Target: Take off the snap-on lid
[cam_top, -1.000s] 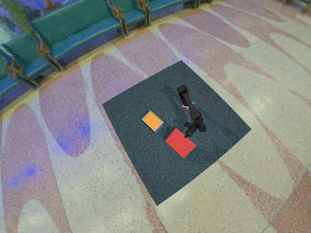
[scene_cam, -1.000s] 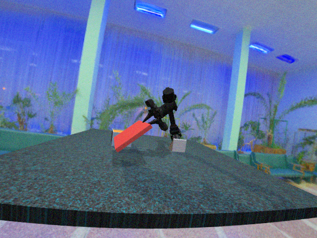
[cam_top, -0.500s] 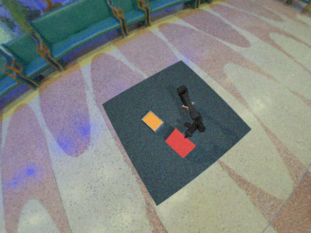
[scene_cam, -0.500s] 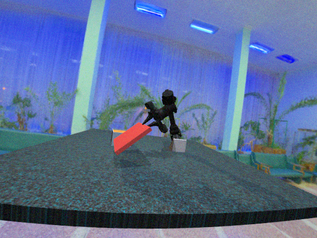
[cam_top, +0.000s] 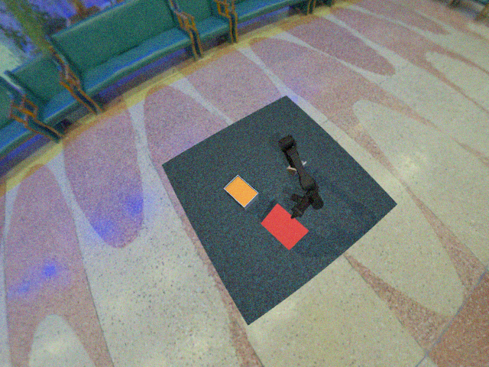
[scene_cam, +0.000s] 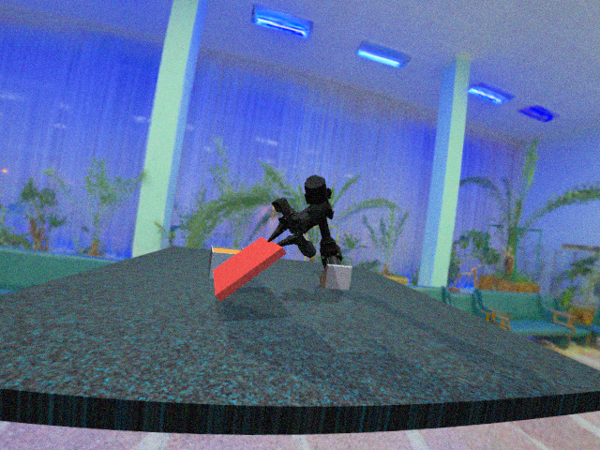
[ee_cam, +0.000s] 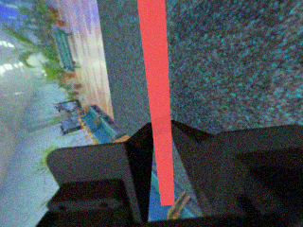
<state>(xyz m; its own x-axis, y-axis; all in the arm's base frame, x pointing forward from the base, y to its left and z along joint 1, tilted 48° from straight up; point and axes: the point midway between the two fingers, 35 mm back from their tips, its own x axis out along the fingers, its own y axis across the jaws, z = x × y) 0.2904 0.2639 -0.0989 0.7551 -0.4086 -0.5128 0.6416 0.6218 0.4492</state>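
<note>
Now: gripper tip 60 mm short of the red lid, 50 mm above it and 10 mm to the right of it. Round my gripper tip: grey storage box 350 mm to the right, 120 mm below, 110 mm ahead.
</note>
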